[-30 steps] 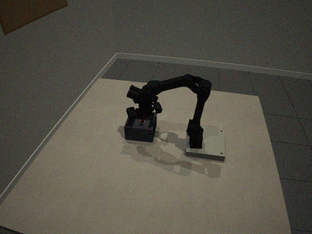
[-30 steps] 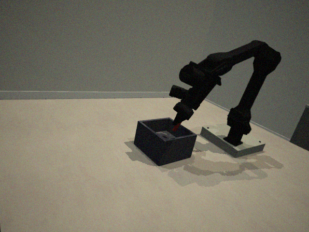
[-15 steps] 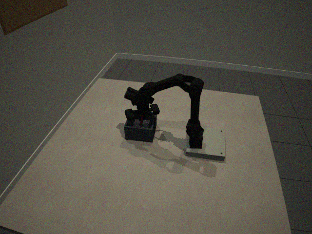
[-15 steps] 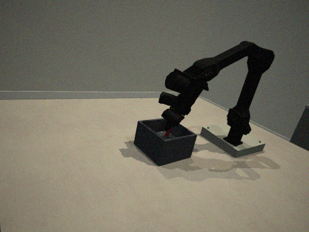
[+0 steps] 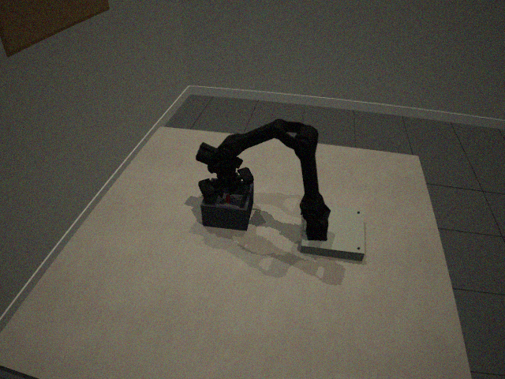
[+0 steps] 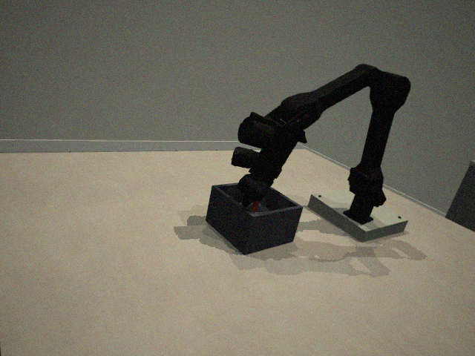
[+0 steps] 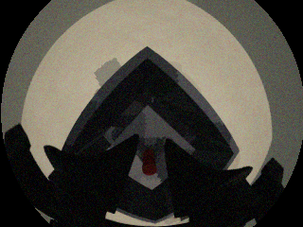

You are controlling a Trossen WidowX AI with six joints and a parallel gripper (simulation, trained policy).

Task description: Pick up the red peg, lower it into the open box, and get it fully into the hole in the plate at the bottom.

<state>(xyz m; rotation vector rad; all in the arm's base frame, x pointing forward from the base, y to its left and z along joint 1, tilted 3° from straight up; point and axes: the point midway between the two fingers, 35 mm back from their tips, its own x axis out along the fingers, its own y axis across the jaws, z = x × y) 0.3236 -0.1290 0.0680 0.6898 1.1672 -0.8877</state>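
Now: the red peg 2 cm to the left of my gripper tip, 2 cm below it and 1 cm behind it. Round my gripper tip: grey plate: 2 cm to the left, 2 cm below, 1 cm behind; dark blue box: 4 cm below, 2 cm to the left, 1 cm behind.
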